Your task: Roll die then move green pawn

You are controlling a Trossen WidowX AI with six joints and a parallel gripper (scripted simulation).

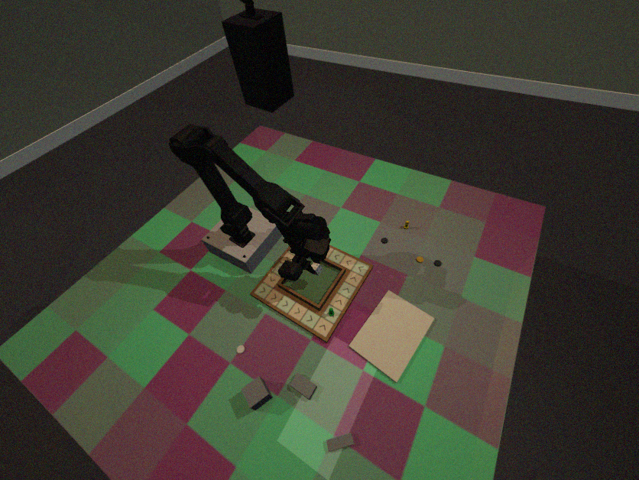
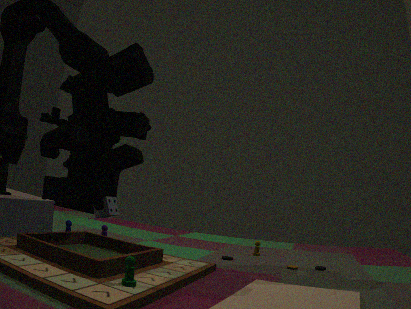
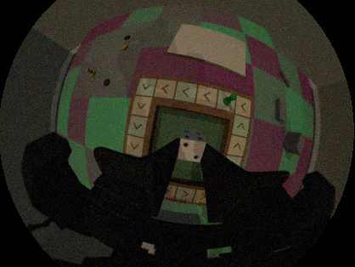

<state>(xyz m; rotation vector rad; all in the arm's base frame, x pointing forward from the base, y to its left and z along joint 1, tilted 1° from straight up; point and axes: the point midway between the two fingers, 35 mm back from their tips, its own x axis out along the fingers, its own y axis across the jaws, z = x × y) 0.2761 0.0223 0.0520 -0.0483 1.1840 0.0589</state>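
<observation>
Right now my gripper tip is 90 mm short of the green pawn, 70 mm to the left of it and 60 mm above it. From my gripper tip the other things lie so: white die (right at my gripper tip); purple pawn (90 mm behind, 110 mm to the left, 60 mm below); sunken green tray (20 mm behind, 80 mm below).
</observation>
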